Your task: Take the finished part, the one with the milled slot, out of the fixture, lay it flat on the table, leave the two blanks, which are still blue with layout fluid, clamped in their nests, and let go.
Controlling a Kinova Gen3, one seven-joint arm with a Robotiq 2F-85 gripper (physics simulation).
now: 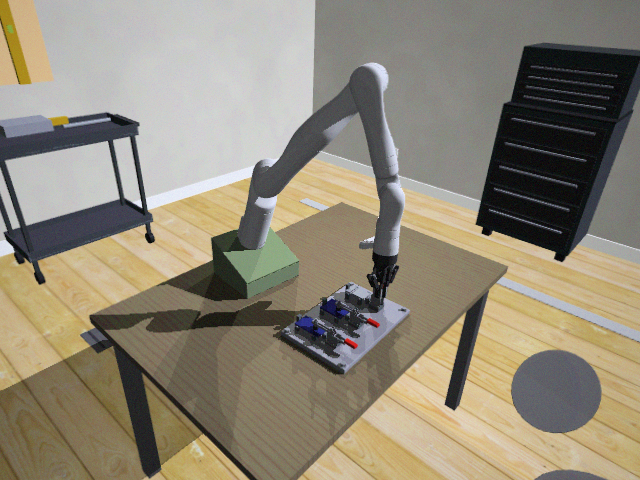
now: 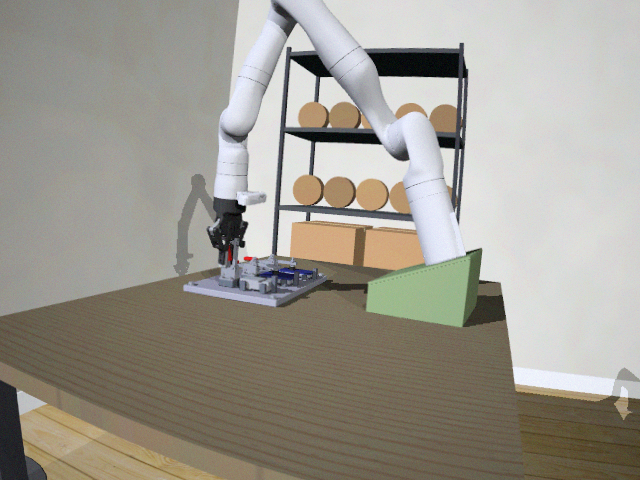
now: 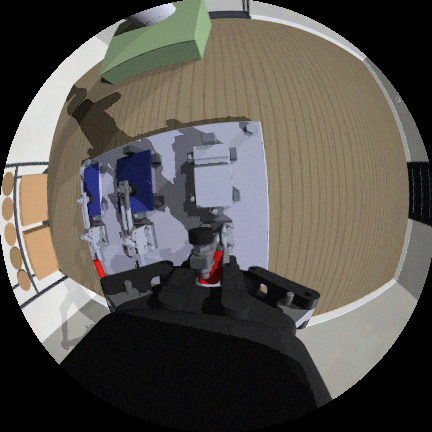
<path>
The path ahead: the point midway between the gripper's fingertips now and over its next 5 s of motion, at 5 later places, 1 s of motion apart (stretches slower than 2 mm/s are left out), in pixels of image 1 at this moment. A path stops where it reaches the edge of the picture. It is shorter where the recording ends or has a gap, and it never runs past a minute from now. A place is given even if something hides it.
The gripper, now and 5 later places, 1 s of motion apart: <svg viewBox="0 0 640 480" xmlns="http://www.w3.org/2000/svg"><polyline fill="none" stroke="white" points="380,297 382,273 359,260 354,288 353,288 374,263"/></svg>
</path>
